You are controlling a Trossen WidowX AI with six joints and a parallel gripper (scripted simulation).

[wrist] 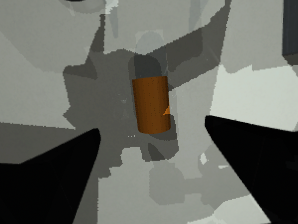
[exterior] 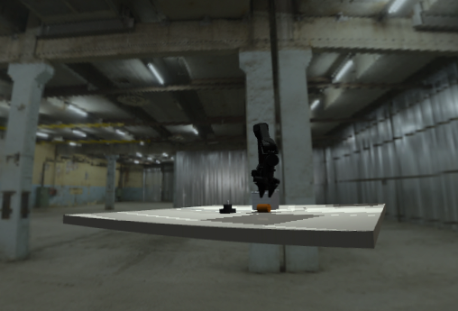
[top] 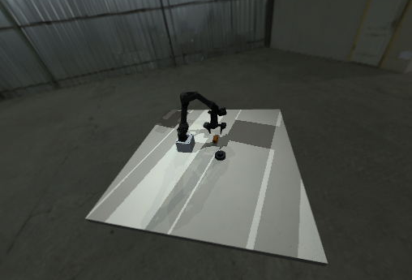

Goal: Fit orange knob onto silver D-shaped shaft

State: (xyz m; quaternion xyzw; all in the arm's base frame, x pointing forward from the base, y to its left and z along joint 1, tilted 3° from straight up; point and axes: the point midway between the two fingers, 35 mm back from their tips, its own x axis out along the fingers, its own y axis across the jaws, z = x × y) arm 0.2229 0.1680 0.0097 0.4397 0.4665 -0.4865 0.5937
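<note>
Now: gripper tip 50 mm above the orange knob. Also, from my gripper tip: dark round pedestal (90 mm ahead, 170 mm to the right, 40 mm below).
</note>
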